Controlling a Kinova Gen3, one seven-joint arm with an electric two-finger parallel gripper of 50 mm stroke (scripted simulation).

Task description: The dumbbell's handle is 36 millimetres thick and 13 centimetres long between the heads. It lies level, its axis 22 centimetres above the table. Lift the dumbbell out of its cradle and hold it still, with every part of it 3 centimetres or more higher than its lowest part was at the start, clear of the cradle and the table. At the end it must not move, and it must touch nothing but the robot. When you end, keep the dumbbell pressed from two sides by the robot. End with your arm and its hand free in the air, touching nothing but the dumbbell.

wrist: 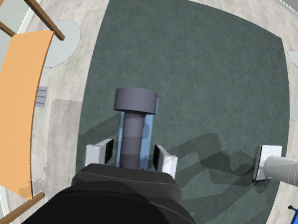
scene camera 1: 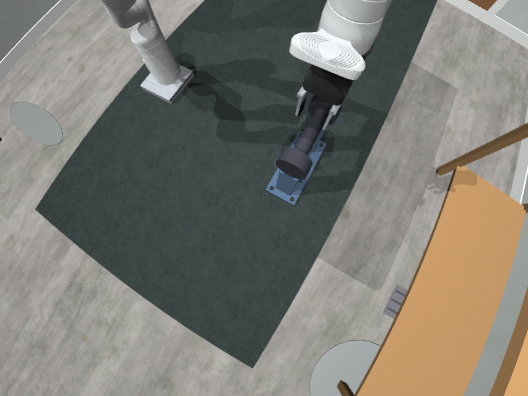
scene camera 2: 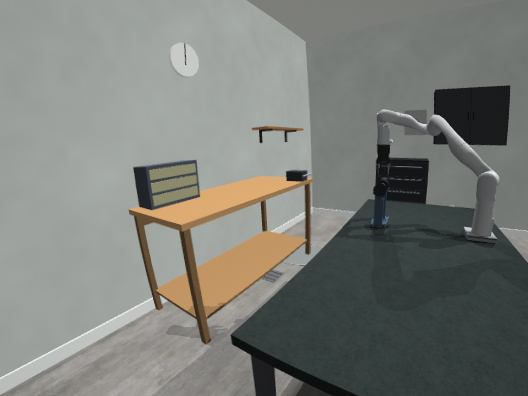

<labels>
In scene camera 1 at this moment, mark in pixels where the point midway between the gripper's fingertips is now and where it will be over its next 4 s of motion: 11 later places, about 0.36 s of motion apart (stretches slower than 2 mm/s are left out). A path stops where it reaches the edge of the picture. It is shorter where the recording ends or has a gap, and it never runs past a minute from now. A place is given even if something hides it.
My gripper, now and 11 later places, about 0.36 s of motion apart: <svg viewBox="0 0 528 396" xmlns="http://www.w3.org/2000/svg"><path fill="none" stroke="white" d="M312 118L316 115L317 118L314 129L309 136L309 137L308 135L309 132L311 127L313 122L315 117L317 114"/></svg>
</labels>
